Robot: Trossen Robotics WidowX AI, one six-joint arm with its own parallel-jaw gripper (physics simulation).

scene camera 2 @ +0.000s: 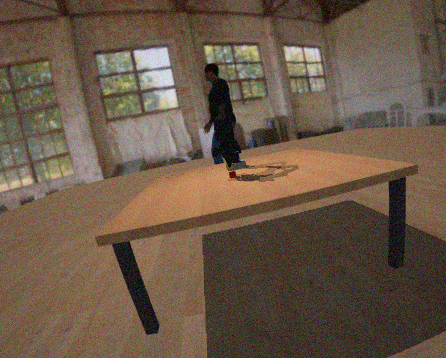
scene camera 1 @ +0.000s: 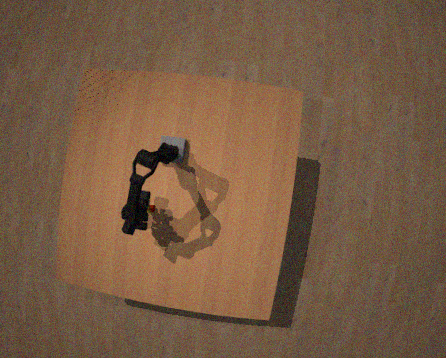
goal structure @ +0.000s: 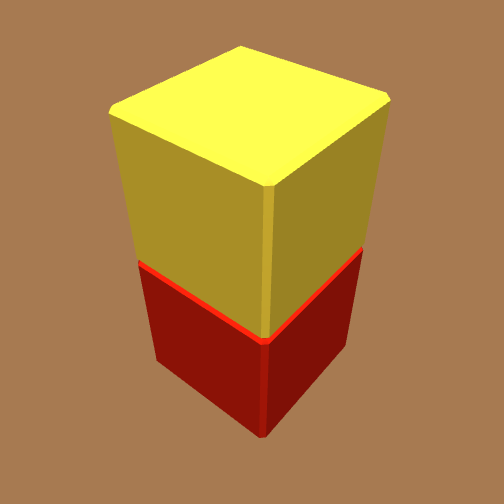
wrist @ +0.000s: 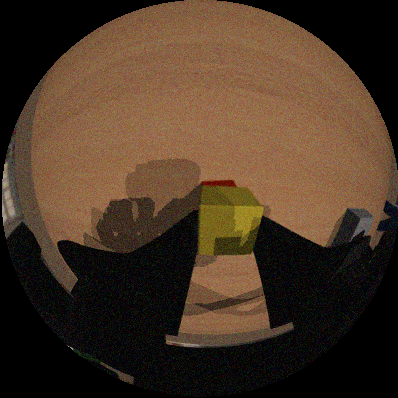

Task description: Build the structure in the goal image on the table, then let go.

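Seen in the pictures: gripper, fingertip midpoint: [scene camera 2: 229,167] [scene camera 1: 146,209] [wrist: 224,216]; arm's base, link origin: [scene camera 2: 235,162] [scene camera 1: 171,152].
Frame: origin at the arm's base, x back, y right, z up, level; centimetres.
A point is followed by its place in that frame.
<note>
A yellow cube [wrist: 227,227] {x -27.9, y 14.3, z 4.0 cm} is held between the two black fingers of my gripper [wrist: 224,216] {x -27.9, y 13.7, z 2.0 cm}, which is shut on it. A red cube [scene camera 1: 152,208] {x -27.9, y 11.6, z -1.1 cm} [scene camera 2: 232,174] {x -29.7, y 13.4, z -2.2 cm} [wrist: 218,183] {x -27.9, y 14.5, z -3.0 cm} sits on the table. In the wrist view the yellow cube covers most of the red cube, and a thin strip of red shows beyond its far edge. In scene camera 2 the gripper is just above the red cube. Whether the two cubes touch cannot be told. In scene camera 1 the arm hides the fingers and most of the yellow cube.
The arm's grey base block [scene camera 1: 173,141] {x 5.6, y -1.3, z 0.1 cm} [scene camera 2: 240,164] {x -4.8, y -1.3, z -1.5 cm} [wrist: 356,222] {x -3.4, y 6.3, z -0.3 cm} stands on the wooden table [scene camera 1: 240,125] {x 12.8, y -36.0, z -4.3 cm} [scene camera 2: 300,175] {x -62.4, y -9.3, z -4.3 cm}. The arm's shadows fall across the table beside the red cube. A person in dark clothes [scene camera 2: 220,102] stands beyond the table.
</note>
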